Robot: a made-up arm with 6 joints. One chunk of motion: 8 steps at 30 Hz.
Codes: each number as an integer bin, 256 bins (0 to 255) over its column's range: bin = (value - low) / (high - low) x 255, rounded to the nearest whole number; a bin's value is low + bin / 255 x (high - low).
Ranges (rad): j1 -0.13..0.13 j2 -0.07..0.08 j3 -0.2..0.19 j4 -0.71..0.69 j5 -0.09..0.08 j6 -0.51..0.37
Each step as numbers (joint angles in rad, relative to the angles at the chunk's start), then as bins.
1 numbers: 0.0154 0.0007 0.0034 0.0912 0.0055 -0.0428
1 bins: 143 120 133 146 143 135
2 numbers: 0.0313 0.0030 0.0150 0.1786 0.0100 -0.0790
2 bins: 158 124 141 162 150 125
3 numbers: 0.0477 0.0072 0.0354 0.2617 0.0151 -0.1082
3 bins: 174 131 154 177 158 116
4 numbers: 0.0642 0.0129 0.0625 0.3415 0.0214 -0.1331
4 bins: 190 141 172 192 167 109
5 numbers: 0.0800 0.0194 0.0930 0.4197 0.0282 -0.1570
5 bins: 206 152 192 206 177 102
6 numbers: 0.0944 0.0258 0.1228 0.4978 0.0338 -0.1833
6 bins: 220 163 211 220 186 95
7 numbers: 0.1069 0.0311 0.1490 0.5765 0.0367 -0.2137
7 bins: 232 172 228 234 190 86
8 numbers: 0.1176 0.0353 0.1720 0.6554 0.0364 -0.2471
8 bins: 243 179 243 249 190 76
